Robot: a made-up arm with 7 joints. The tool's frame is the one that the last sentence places.
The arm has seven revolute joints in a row. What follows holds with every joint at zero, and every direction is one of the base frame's.
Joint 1 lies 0.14 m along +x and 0.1 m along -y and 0.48 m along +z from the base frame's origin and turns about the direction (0.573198, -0.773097, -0.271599).
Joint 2 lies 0.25 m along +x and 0.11 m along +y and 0.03 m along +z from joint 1 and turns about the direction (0.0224, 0.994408, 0.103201).
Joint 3 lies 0.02 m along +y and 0.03 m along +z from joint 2 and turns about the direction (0.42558, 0.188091, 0.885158).
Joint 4 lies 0.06 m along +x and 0.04 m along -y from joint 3 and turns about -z.
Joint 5 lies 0.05 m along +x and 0.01 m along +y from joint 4 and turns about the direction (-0.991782, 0.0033, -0.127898).
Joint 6 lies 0.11 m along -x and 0.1 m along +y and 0.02 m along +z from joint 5 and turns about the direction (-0.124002, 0.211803, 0.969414).
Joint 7 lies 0.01 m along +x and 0.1 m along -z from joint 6 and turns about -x.
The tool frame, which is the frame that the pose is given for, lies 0.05 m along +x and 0.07 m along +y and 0.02 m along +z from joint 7; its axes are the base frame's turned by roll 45.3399, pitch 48.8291 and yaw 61.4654 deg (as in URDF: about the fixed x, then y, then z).
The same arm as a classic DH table. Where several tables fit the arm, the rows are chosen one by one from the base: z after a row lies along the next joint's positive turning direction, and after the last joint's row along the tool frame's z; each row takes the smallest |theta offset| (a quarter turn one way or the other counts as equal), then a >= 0, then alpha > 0; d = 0 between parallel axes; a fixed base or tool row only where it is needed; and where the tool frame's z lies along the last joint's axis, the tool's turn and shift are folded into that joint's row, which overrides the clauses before.
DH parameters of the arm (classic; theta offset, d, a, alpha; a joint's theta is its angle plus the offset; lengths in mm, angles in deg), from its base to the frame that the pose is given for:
base (fixed): 36.55 526.2 52.9 105.76
joint 1: 79.42 540.3 93.5 141.62
joint 2: -81.89 423.9 12.6 -73.27
joint 3: -70.1 109 -60.8 152.27
joint 4: 24.03 80.1 10.2 82.65
joint 5: 12.2 56.5 90.2 90.02
joint 6: 1.75 -44.2 21.3 -82.88
joint 7: 2.8 21 62.4 151.36
tool (fixed): -41 78.4 0 0

